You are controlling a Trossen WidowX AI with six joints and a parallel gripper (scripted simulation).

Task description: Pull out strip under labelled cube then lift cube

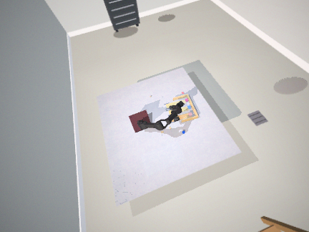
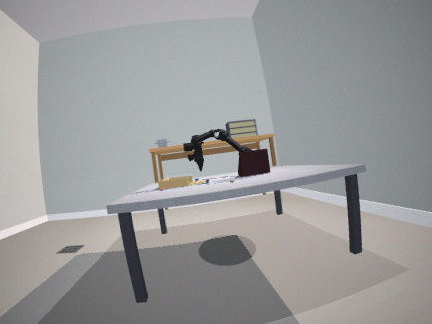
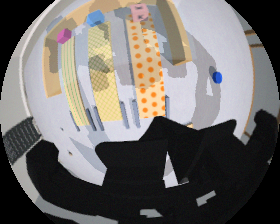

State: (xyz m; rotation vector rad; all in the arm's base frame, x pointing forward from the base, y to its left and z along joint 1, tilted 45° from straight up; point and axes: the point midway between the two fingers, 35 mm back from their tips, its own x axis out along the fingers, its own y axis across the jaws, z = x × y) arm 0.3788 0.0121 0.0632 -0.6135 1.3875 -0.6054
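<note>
Now: the orange dotted strip 90 mm ahead of my gripper tip and 70 mm below it. The rest, counted from my gripper tip: blue piece: 50 mm ahead, 190 mm to the right, 70 mm below; then pale cube marked k: 200 mm ahead, 10 mm to the right, 50 mm below.
</note>
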